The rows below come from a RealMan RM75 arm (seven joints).
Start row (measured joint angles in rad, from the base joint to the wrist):
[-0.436, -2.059, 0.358, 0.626, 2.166, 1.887, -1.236]
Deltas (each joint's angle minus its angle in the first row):
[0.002, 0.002, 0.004, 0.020, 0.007, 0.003, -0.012]
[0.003, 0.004, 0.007, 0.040, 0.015, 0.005, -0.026]
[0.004, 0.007, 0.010, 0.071, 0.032, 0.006, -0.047]
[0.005, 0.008, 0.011, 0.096, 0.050, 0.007, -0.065]
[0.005, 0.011, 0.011, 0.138, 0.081, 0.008, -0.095]
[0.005, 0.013, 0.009, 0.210, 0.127, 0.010, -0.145]
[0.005, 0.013, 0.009, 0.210, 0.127, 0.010, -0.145]
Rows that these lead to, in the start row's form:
[-0.434, -2.057, 0.362, 0.646, 2.173, 1.890, -1.248]
[-0.433, -2.055, 0.365, 0.666, 2.181, 1.892, -1.262]
[-0.432, -2.052, 0.368, 0.697, 2.198, 1.893, -1.283]
[-0.431, -2.051, 0.369, 0.722, 2.216, 1.894, -1.301]
[-0.431, -2.048, 0.369, 0.764, 2.247, 1.895, -1.331]
[-0.431, -2.046, 0.367, 0.836, 2.293, 1.897, -1.381]
[-0.431, -2.046, 0.367, 0.836, 2.293, 1.897, -1.381]

